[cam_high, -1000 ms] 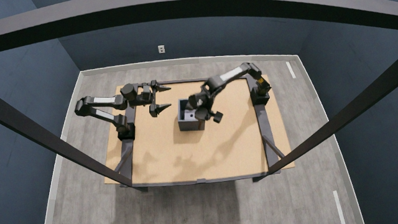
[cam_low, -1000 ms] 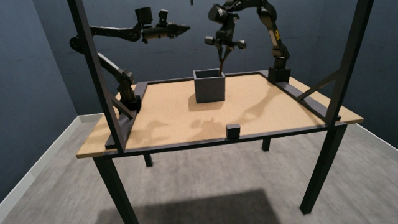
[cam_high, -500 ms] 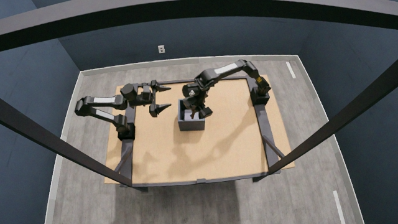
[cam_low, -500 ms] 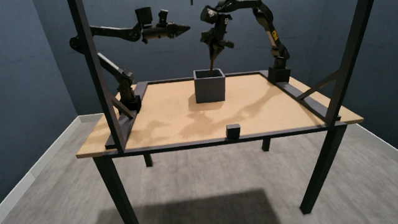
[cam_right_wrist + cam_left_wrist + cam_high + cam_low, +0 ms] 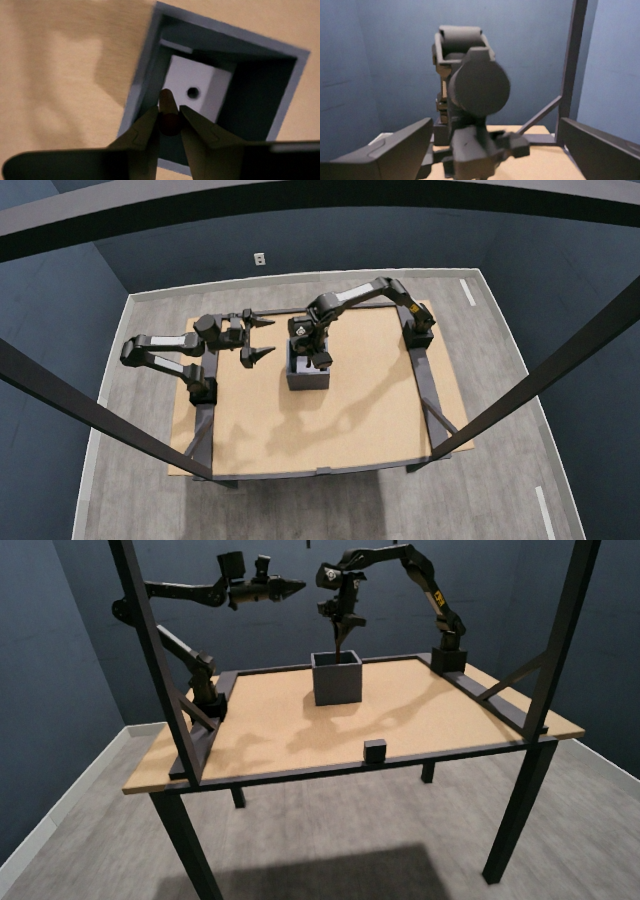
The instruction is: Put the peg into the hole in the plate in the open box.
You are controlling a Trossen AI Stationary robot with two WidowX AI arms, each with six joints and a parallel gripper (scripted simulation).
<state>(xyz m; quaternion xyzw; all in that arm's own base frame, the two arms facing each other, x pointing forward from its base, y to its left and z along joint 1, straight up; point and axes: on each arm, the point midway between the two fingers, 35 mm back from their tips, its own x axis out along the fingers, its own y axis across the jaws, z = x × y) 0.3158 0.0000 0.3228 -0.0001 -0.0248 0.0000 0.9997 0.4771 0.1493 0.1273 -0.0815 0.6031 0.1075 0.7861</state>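
Now: the dark brown peg 10 mm to the left of my right hand and 60 mm below it. Also, from my right hand: light plate 40 mm ahead, 10 mm to the left, 180 mm below.
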